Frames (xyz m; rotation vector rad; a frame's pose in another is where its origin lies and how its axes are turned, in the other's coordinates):
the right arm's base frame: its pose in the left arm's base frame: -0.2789 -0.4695 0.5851 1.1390 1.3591 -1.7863
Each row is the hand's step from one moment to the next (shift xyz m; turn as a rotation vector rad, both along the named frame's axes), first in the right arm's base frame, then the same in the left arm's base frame.
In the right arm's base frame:
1: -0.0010 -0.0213 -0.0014 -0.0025 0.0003 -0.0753
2: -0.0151 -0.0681 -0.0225 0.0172 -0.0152 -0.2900
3: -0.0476 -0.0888 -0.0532 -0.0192 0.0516 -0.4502
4: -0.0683 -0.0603 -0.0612 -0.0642 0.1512 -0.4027
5: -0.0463 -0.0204 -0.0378 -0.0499 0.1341 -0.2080
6: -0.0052 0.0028 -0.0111 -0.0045 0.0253 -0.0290
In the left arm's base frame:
1: -0.0175 0.0073 0.0099 0.0214 0.0720 -0.0055
2: -0.0458 0.0404 0.0405 0.0565 0.2828 -0.0382
3: -0.0410 0.0748 0.0755 0.1724 0.4165 -0.0504
4: -0.0054 0.0739 0.0810 0.2650 0.3415 -0.0480
5: 0.0129 0.0407 0.0465 0.1923 0.1601 -0.0338
6: 0.0076 0.0097 0.0023 0.0314 0.0205 -0.0098

